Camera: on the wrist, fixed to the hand. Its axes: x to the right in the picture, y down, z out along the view.
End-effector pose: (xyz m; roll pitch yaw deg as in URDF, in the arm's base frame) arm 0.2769 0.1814 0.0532 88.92 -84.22 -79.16
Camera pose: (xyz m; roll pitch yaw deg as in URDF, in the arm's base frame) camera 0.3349 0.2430 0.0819 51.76 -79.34 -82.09
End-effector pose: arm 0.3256 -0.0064 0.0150 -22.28 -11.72 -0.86
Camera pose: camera 0.3659 0.0169 -0.0613 -61.34 -13.95 -5.34
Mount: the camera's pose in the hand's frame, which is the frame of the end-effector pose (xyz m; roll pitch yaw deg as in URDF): 0.0236 0.0535 -0.0676 -40.04 -0.45 -4.88
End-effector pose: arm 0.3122 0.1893 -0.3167 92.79 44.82 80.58
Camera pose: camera 0.2574 0.2559 -0.2931 52.49 49.72 80.25
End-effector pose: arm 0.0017 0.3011 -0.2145 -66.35 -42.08 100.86
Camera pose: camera 0.0285 0.3760 -0.2552 -104.83 -46.71 98.61
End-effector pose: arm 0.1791 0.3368 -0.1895 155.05 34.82 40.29
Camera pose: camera 0.2433 0.3650 -0.1341 118.12 37.17 45.61
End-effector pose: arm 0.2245 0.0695 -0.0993 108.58 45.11 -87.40
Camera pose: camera 0.2746 0.0039 -0.0650 69.81 49.87 -85.65
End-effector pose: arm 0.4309 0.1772 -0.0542 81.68 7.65 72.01
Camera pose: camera 0.3689 0.2280 -0.0146 41.42 12.41 70.83
